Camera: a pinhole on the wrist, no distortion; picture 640 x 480 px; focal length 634.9 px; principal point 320.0 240.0 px. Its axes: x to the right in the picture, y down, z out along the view. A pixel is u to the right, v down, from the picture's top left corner.
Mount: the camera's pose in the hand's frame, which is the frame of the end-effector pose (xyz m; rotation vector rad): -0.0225 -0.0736 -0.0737 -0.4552 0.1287 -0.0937
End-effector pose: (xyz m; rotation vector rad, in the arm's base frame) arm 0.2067 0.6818 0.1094 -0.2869 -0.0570 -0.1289
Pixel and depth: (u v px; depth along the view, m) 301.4 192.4 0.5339
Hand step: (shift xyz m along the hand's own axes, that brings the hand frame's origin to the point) 0.0368 0.1230 0.4210
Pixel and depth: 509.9 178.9 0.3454
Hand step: 0.1275 0.0336 0.2379
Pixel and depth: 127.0 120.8 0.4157
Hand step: -0.0919 0.0512 0.3440
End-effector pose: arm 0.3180 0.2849 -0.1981 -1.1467 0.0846 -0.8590
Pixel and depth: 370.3 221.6 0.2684
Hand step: 0.0369 0.0328 0.1665
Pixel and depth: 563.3 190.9 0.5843
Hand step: 0.2804 0.1117 0.4435
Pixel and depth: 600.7 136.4 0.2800
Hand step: 0.1375 -0.0082 0.1831
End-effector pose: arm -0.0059 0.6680 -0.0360 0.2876 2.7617 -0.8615
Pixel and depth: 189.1 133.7 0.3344
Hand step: -0.0456 0.0289 0.2559
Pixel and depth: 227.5 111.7 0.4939
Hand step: -0.0282 0.0590 0.4177
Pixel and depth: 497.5 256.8 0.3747
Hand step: 0.1358 0.0846 0.2447
